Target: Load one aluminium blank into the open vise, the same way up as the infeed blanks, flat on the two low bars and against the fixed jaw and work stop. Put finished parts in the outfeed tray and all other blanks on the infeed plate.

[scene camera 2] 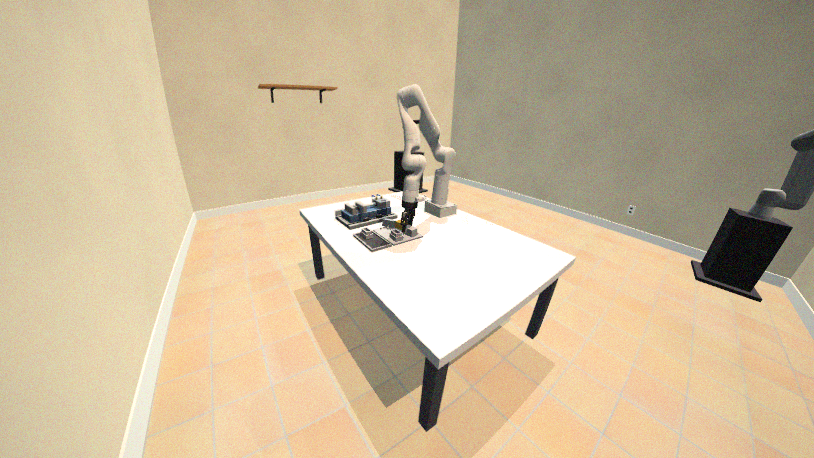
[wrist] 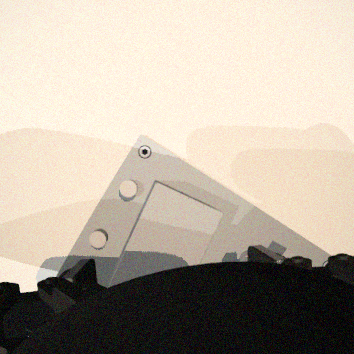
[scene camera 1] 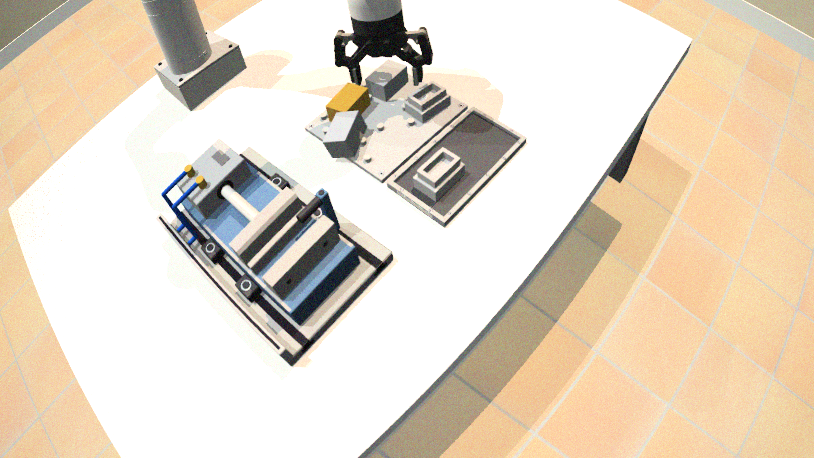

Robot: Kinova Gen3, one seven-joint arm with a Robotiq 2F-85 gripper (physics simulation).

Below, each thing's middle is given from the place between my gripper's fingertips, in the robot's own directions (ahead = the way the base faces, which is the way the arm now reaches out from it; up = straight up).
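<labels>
The infeed plate (scene camera 1: 390,149) is 40 mm to the right of my hand, 20 mm ahead of it and 30 mm below it. Then there's the outfeed tray (scene camera 1: 481,142), which is 170 mm ahead of my hand, 60 mm to the right of it and 30 mm below it; going by their middles, of the things named here that tray is the farthest from my hand. And the brass blank (scene camera 1: 352,97), well, that's 30 mm behind my hand, 70 mm to the right of it and 10 mm below it.
</labels>
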